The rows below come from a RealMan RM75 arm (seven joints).
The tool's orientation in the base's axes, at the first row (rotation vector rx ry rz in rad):
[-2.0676 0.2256 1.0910]
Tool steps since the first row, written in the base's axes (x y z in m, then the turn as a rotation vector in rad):
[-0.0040 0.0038 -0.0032 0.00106 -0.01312 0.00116]
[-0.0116 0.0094 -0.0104 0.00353 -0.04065 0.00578]
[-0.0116 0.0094 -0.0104 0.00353 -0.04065 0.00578]
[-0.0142 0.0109 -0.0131 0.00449 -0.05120 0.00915]
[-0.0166 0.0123 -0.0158 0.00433 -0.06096 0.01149]
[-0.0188 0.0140 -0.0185 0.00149 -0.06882 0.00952]
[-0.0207 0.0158 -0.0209 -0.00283 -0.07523 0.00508]
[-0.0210 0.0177 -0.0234 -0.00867 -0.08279 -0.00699]
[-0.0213 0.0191 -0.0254 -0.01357 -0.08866 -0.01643]
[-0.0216 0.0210 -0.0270 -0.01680 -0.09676 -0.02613]
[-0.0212 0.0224 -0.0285 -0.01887 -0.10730 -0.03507]
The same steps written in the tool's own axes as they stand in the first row. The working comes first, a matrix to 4 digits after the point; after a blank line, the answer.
The tool's axes in the first row as the columns of a matrix, in the base's axes (used below as rounded here):
[0.6171 -0.4748 -0.6275]
[0.1870 -0.6860 0.7031]
[-0.7643 -0.5512 -0.3345]

[0.0007 0.0011 0.0063 -0.00269 0.00786 -0.01028]
[0.0025 0.0048 0.0174 -0.00984 0.02302 -0.03273]
[0.0025 0.0048 0.0174 -0.00984 0.02302 -0.03273]
[0.0033 0.0065 0.0210 -0.01380 0.02795 -0.04188]
[0.0041 0.0082 0.0243 -0.01751 0.03343 -0.04942]
[0.0052 0.0095 0.0278 -0.01923 0.04126 -0.05251]
[0.0062 0.0105 0.0311 -0.01970 0.05015 -0.05282]
[0.0082 0.0107 0.0334 -0.01549 0.06476 -0.05043]
[0.0098 0.0110 0.0353 -0.01240 0.07632 -0.04833]
[0.0112 0.0107 0.0374 -0.00849 0.08876 -0.04875]
[0.0129 0.0104 0.0386 -0.00491 0.10190 -0.05187]

